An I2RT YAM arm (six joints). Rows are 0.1 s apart.
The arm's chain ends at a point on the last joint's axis. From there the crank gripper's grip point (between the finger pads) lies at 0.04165 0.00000 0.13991 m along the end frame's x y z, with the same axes.
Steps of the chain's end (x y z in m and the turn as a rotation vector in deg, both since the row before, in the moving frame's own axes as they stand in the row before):
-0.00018, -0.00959, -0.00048, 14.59, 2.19, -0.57
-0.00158, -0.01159, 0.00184, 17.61, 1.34, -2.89
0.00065, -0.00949, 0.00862, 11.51, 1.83, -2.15
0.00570, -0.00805, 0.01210, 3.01, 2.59, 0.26
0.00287, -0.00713, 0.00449, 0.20, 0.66, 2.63
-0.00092, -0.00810, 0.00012, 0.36, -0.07, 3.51
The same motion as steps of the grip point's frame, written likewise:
0.00490, -0.04506, -0.00672, 14.59, 2.19, -0.57
0.00050, -0.05590, -0.00603, 17.61, 1.34, -2.89
0.00451, -0.03890, 0.00426, 11.51, 1.83, -2.15
0.01199, -0.01514, 0.00989, 3.01, 2.59, 0.26
0.00445, -0.00567, 0.00400, 0.20, 0.66, 2.63
-0.00114, -0.00643, 0.00018, 0.36, -0.07, 3.51

